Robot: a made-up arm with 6 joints. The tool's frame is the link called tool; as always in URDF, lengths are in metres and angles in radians. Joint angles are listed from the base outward.
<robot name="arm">
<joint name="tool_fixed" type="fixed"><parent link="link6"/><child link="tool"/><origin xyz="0.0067 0.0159 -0.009" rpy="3.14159 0 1.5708"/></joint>
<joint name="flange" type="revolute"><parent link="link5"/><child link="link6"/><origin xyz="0.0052 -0.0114 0.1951" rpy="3.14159 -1.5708 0"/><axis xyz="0 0 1"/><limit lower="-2.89" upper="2.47"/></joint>
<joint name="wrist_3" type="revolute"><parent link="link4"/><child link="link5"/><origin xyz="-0.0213 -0.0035 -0.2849" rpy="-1.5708 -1.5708 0"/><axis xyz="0 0 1"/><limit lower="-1.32" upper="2.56"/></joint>
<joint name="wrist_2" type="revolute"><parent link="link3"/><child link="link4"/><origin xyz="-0.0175 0.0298 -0.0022" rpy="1.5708 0 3.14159"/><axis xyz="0 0 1"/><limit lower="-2.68" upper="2.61"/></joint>
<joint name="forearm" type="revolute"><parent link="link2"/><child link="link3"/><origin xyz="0.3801 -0.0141 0.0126" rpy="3.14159 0 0"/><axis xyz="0 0 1"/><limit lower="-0.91" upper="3.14"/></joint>
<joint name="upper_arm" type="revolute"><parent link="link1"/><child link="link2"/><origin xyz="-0.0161 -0.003 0.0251" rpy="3.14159 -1.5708 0"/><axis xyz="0 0 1"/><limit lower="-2.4" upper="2.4"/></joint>
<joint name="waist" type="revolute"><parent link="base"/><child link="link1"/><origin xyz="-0.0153 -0.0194 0.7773" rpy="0 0 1.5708"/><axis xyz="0 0 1"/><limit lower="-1.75" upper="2.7"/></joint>
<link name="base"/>
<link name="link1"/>
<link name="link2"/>
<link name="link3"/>
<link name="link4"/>
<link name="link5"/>
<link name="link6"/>
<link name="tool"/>
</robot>
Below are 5 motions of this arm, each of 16 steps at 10 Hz.
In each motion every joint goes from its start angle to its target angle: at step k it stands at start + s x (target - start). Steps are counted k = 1, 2, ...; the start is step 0. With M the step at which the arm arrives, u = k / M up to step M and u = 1 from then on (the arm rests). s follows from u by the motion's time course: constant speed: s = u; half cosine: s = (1 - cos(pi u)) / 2; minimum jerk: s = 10 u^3 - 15 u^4 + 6 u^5.
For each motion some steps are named. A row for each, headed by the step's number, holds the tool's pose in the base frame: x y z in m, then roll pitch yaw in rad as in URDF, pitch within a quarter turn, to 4 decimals.
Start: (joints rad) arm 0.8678 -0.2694 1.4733 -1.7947 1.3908 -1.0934
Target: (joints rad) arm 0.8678 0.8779 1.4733 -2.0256 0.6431 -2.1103
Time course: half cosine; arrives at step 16
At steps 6, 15, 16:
6: 0.1456 0.2212 1.3873 1.1986 0.3271 1.1075
15: 0.3313 0.4941 1.0357 1.3191 0.3245 1.7620
16: 0.3325 0.4962 1.0292 1.3252 0.3213 1.7728

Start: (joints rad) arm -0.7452 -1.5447 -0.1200 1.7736 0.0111 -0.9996
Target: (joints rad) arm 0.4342 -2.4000 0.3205 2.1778 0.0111 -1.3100
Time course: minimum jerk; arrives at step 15
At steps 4, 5, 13, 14, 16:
4: -0.4239 0.3638 1.0153 0.0012 0.0140 1.7546
5: -0.4766 0.3349 0.9654 -0.0803 0.0935 1.8458
13: -0.5677 -0.1060 0.5041 -1.0014 0.6258 2.3309
14: -0.5620 -0.1139 0.4952 -1.0269 0.6316 2.3348
16: -0.5610 -0.1152 0.4937 -1.0310 0.6325 2.3354

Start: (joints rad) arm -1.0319 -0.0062 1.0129 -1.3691 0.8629 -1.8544
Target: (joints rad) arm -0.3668 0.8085 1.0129 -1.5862 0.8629 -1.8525
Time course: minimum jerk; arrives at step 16
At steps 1, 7, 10, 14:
1: 0.0842 -0.3142 1.2890 0.8349 0.3392 -1.0449
7: 0.2648 -0.3644 1.1699 0.9082 0.6487 -0.6925
10: 0.4156 -0.3244 1.0329 1.0554 0.9142 -0.3212
14: 0.5001 -0.2489 0.9165 1.2781 1.0978 0.0581

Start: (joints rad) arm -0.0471 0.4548 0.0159 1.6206 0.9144 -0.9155
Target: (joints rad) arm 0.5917 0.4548 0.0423 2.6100 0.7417 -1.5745
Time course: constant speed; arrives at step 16
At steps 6, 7, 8, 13, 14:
6: 0.4051 0.1777 1.1921 2.6910 -0.9084 1.7098
7: 0.3920 0.2038 1.1858 2.7203 -0.8660 1.7203
8: 0.3775 0.2287 1.1789 2.7437 -0.8232 1.7346
13: 0.2869 0.3307 1.1367 2.7939 -0.6083 1.8440
14: 0.2662 0.3461 1.1270 2.7934 -0.5663 1.8707

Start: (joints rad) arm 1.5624 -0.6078 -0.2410 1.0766 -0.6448 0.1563
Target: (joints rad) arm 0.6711 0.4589 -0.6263 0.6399 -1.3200 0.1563
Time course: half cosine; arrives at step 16
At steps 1, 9, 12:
1: 0.0428 -0.0449 1.3673 1.5676 -0.4456 2.5645
9: 0.2444 0.1951 1.1766 2.4633 0.2157 1.5267
12: 0.3474 0.1643 1.0364 2.7190 0.6558 1.2417

